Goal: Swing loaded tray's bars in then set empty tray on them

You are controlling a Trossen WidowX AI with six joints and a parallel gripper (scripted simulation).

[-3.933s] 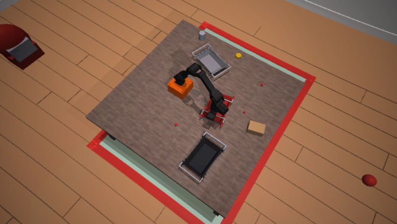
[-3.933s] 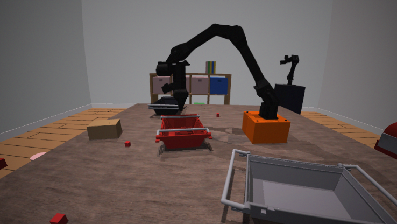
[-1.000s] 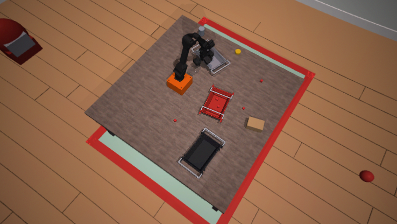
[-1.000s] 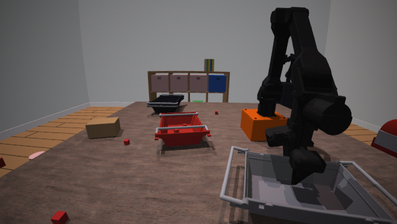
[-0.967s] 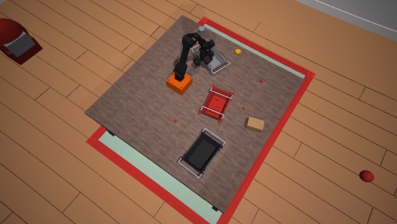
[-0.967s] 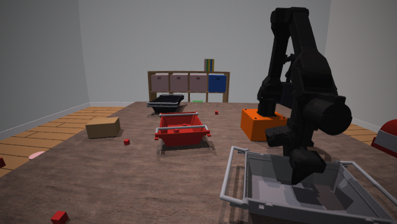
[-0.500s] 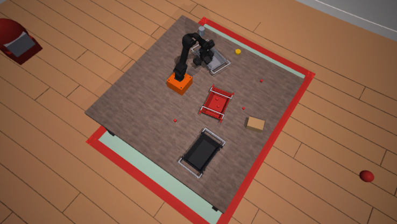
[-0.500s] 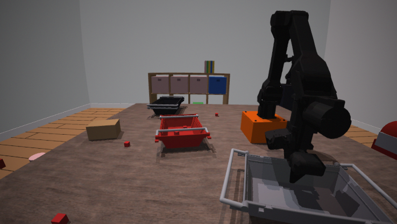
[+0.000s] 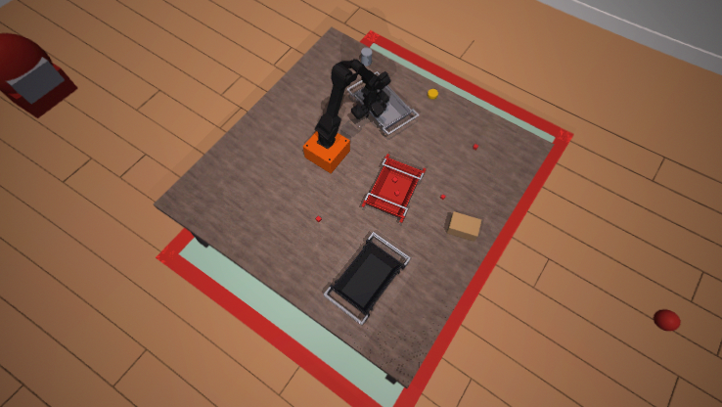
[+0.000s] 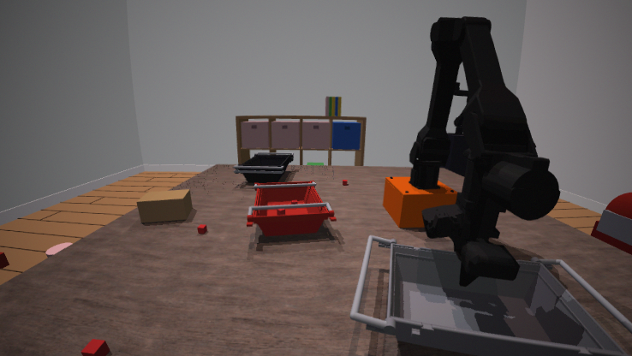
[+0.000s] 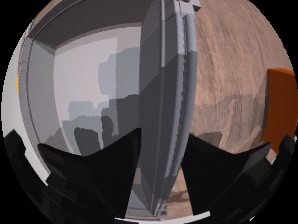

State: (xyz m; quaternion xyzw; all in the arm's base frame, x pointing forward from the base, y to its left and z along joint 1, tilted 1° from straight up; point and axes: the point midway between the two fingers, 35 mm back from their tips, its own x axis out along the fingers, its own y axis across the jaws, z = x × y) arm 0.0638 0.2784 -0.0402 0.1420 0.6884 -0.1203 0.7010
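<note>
Now: the grey tray 70 mm to the left of my gripper tip, 30 mm ahead of it and 30 mm above it. From my gripper tip the other things lie so: cardboard box 650 mm ahead, 290 mm to the right, 20 mm above; then grey cylinder 290 mm to the left, 200 mm behind, 20 mm above; then yellow disc 280 mm to the left, 200 mm ahead.
</note>
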